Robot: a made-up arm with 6 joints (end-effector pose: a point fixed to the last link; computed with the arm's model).
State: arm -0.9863 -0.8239 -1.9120 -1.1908 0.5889 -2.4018
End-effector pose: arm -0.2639 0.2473 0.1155 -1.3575 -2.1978 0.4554
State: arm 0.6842 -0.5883 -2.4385 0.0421 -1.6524 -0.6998
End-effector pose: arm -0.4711 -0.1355 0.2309 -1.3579 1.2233 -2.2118
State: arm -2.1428 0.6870 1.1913 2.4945 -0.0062 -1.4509
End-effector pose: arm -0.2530 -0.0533 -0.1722 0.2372 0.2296 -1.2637
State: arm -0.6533 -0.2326 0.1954 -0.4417 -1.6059 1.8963
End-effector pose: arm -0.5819 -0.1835 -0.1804 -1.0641 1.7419 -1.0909
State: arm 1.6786 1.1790 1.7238 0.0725 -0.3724 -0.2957
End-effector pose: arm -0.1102 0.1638 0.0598 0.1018 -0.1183 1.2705
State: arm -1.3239 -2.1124 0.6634 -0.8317 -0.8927 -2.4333
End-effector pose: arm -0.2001 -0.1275 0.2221 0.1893 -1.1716 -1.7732
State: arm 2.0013 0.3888 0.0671 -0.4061 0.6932 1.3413
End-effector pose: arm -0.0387 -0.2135 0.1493 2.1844 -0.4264 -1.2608
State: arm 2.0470 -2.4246 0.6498 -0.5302 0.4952 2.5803
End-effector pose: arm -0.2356 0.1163 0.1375 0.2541 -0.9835 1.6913
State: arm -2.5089 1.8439 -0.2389 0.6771 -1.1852 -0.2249
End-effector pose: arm -0.0730 0.3335 0.2870 2.3169 -0.2741 1.1177
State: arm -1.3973 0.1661 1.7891 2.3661 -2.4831 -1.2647
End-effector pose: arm -0.1352 0.3400 0.2184 -2.2940 -1.3284 -0.2876
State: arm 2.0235 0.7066 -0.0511 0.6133 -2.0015 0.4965
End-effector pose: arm -0.3828 -0.1932 0.5339 -1.9044 -0.4986 -1.6898
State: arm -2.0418 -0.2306 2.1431 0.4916 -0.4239 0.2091
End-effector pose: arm -0.1493 -0.1629 -0.0929 1.5034 -1.1710 -2.1001
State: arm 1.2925 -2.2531 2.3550 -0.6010 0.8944 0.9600
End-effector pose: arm -0.1248 0.1958 0.1619 1.0528 -0.0901 0.9970
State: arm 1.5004 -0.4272 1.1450 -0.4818 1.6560 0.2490
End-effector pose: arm 0.0323 -0.3098 0.0102 -2.8185 0.4228 1.0663
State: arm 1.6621 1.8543 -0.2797 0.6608 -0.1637 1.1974
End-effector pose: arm -0.1647 -0.3486 0.1274 -1.8389 1.3994 1.6480
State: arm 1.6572 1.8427 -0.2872 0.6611 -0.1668 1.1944
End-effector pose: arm -0.1636 -0.3499 0.1283 -1.8514 1.3969 1.6297
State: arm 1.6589 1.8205 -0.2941 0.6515 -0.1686 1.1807
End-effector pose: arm -0.1616 -0.3507 0.1308 -1.8716 1.3944 1.5969
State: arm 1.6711 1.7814 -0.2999 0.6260 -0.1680 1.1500
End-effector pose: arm -0.1582 -0.3502 0.1356 -1.9032 1.3909 1.5415
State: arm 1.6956 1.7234 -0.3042 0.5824 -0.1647 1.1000
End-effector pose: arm -0.1532 -0.3482 0.1434 -1.9475 1.3850 1.4614
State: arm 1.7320 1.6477 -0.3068 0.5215 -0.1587 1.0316
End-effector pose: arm -0.1465 -0.3441 0.1544 -2.0031 1.3743 1.3593
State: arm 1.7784 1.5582 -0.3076 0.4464 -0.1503 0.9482
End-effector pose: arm -0.1384 -0.3375 0.1684 -2.0670 1.3570 1.2420
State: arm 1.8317 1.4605 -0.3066 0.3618 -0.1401 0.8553
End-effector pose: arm -0.1293 -0.3284 0.1846 -2.1357 1.3319 1.1184
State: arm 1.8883 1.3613 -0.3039 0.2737 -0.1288 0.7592
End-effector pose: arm -0.1199 -0.3168 0.2018 -2.2050 1.3004 0.9974
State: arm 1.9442 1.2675 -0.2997 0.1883 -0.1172 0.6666
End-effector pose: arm -0.1112 -0.3036 0.2187 -2.2706 1.2654 0.8875
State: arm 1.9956 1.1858 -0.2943 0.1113 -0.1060 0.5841
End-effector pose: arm -0.1037 -0.2899 0.2337 -2.3288 1.2312 0.7961
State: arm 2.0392 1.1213 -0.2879 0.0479 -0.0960 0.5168
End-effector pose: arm -0.0977 -0.2774 0.2455 -2.3760 1.2023 0.7272
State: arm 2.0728 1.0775 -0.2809 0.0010 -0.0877 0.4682
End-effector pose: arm -0.0934 -0.2674 0.2537 -2.4102 1.1824 0.6838
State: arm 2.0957 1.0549 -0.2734 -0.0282 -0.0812 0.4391
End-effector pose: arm -0.0906 -0.2607 0.2579 -2.4302 1.1734 0.6651
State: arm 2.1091 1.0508 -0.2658 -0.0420 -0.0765 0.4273
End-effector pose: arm -0.0891 -0.2573 0.2590 -2.4380 1.1745 0.6676
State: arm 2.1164 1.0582 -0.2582 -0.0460 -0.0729 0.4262
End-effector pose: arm -0.0884 -0.2560 0.2580 -2.4376 1.1821 0.6830
